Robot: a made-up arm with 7 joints. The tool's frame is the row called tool.
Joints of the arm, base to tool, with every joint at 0 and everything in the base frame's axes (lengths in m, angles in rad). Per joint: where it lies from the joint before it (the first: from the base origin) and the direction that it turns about. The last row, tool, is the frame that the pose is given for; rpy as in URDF.
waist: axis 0 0 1 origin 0.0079 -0.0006 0.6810
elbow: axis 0 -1 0 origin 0.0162 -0.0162 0.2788
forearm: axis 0 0 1 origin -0.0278 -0.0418 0.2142
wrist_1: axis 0 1 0 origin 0.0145 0.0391 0.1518
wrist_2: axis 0 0 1 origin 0.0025 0.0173 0.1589
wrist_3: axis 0 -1 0 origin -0.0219 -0.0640 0.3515
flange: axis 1 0 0 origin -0.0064 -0.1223 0.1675
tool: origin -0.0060 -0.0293 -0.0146 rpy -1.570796 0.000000 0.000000
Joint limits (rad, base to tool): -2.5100..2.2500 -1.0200..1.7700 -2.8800..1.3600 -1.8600..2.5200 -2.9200..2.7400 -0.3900..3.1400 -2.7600..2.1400
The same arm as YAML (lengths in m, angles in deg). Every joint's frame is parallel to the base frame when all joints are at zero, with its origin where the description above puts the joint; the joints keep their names.
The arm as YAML. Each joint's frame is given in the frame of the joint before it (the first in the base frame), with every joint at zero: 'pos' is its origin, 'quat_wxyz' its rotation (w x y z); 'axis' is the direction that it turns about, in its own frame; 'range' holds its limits. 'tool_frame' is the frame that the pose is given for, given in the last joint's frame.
length_unit: m
angle_unit: deg
joints:
  - joint: waist
    pos: [0.0079, -0.0006, 0.681]
    quat_wxyz: [1.0, 0.0, 0.0, 0.0]
    axis: [0.0, 0.0, 1.0]
    range: [-143.81, 128.92]
  - joint: elbow
    pos: [0.0162, -0.0162, 0.2788]
    quat_wxyz: [1.0, 0.0, 0.0, 0.0]
    axis: [0.0, -1.0, 0.0]
    range: [-58.44, 101.41]
  - joint: forearm
    pos: [-0.0278, -0.0418, 0.2142]
    quat_wxyz: [1.0, 0.0, 0.0, 0.0]
    axis: [0.0, 0.0, 1.0]
    range: [-165.01, 77.92]
  - joint: wrist_1
    pos: [0.0145, 0.0391, 0.1518]
    quat_wxyz: [1.0, 0.0, 0.0, 0.0]
    axis: [0.0, 1.0, 0.0]
    range: [-106.57, 144.39]
  - joint: wrist_2
    pos: [0.0025, 0.0173, 0.1589]
    quat_wxyz: [1.0, 0.0, 0.0, 0.0]
    axis: [0.0, 0.0, 1.0]
    range: [-167.3, 156.99]
  - joint: wrist_3
    pos: [-0.0219, -0.064, 0.3515]
    quat_wxyz: [1.0, 0.0, 0.0, 0.0]
    axis: [0.0, -1.0, 0.0]
    range: [-22.35, 179.91]
  - joint: flange
    pos: [-0.0064, -0.1223, 0.1675]
    quat_wxyz: [1.0, 0.0, 0.0, 0.0]
    axis: [1.0, 0.0, 0.0]
    range: [-158.14, 122.61]
tool_frame:
  pos: [-0.006, -0.0293, -0.0146]
  quat_wxyz: [0.707107, -0.707107, 0.0, 0.0]

